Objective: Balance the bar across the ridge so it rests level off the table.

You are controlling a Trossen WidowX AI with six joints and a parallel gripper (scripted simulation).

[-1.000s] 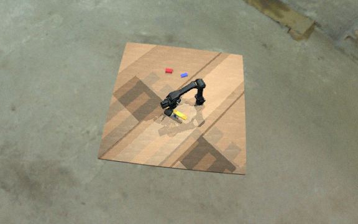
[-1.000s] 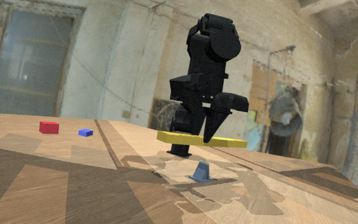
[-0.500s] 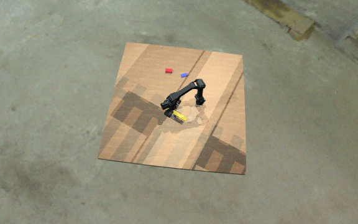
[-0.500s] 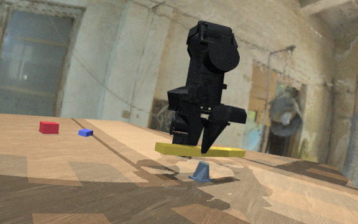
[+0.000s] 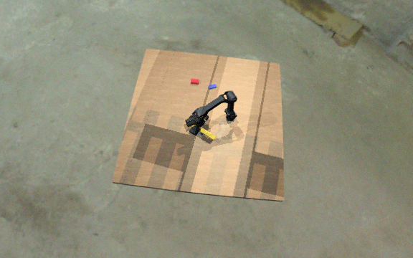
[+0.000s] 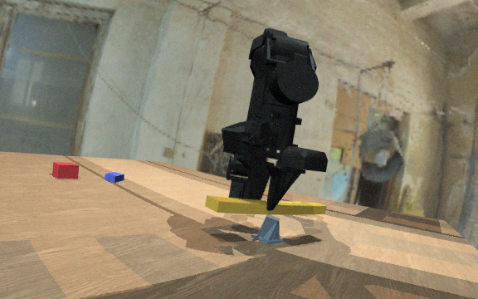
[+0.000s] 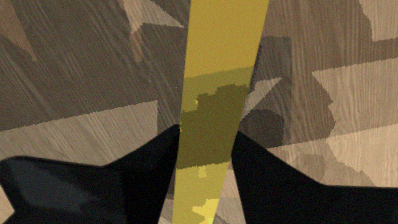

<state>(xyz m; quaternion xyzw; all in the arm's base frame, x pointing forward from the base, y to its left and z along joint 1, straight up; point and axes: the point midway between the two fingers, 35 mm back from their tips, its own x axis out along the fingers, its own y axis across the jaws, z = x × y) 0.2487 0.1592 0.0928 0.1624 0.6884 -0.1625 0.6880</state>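
Now: gripper tip 30 mm past the yellow bar and 10 mm to the right of it. The rest, counted from my gripper tip: blue block (440 mm to the right, 70 mm behind, 50 mm below); then red block (470 mm to the right, 90 mm ahead, 40 mm below).
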